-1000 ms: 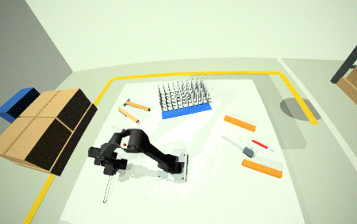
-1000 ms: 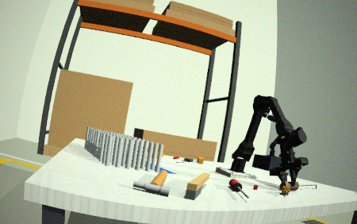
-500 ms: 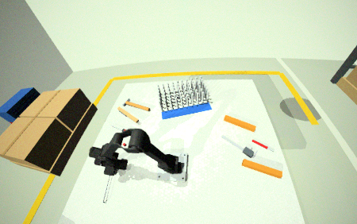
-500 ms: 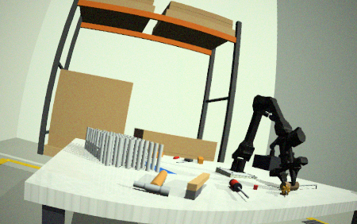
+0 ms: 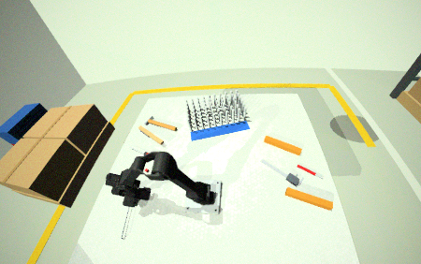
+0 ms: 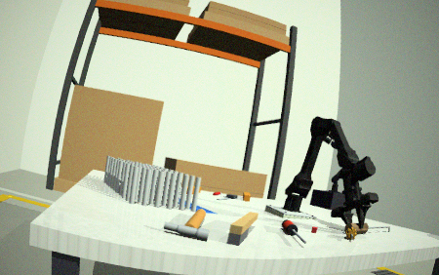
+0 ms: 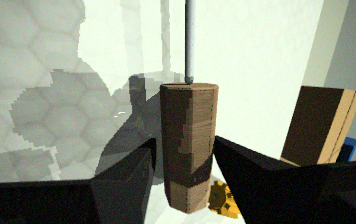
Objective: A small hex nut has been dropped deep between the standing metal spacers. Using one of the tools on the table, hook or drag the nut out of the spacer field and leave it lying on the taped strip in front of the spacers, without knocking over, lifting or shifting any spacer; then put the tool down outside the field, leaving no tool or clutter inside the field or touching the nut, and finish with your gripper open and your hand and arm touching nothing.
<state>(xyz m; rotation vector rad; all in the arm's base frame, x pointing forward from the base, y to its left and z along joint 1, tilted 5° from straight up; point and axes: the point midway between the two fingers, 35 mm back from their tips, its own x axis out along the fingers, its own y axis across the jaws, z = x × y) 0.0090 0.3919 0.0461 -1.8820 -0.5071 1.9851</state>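
Right now the tool with thin metal rod is 11 cm behind my gripper tip. From my gripper tip the other things lie so: tiny red piece 16 cm ahead, 4 cm to the right; red screwdriver 8 cm ahead, 97 cm to the right, 1 cm below; blue taped strip 44 cm ahead, 48 cm to the right, 1 cm below.
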